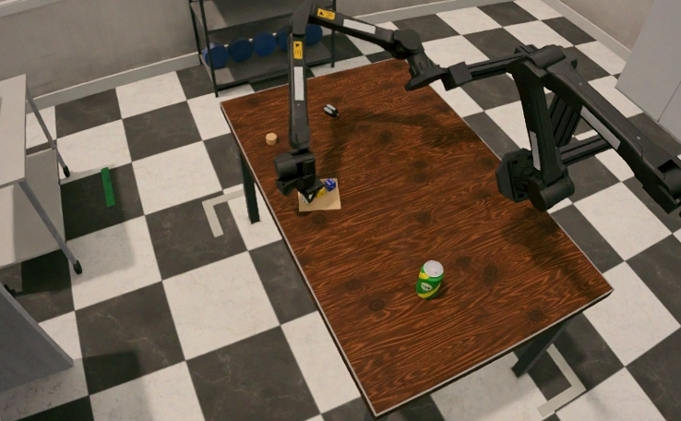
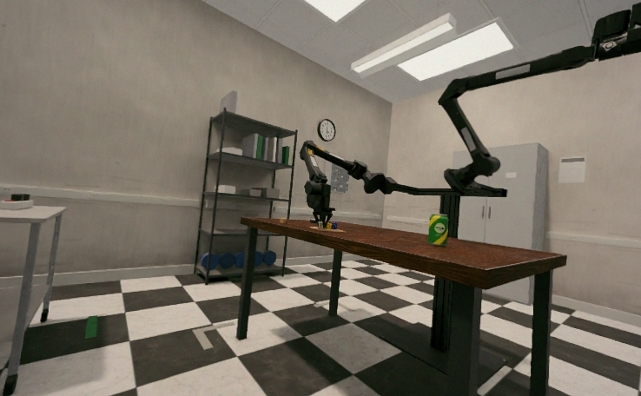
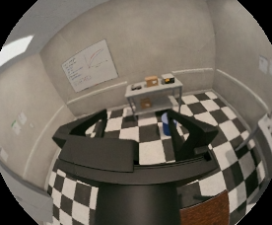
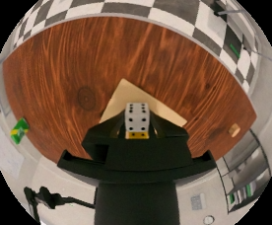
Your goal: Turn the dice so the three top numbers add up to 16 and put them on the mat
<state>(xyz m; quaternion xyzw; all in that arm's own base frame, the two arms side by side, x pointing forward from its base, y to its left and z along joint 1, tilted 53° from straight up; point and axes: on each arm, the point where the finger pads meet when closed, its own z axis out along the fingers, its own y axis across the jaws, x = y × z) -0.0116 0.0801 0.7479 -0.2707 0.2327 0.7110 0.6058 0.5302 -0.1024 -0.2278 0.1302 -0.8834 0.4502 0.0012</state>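
Right now the white die is right at my right hand. The rest, counted from my right hand: yellow die: 5 cm behind, 1 cm to the right; then tan mat: 5 cm behind, 1 cm to the right, 2 cm below; then blue die: 9 cm behind, 2 cm to the right.
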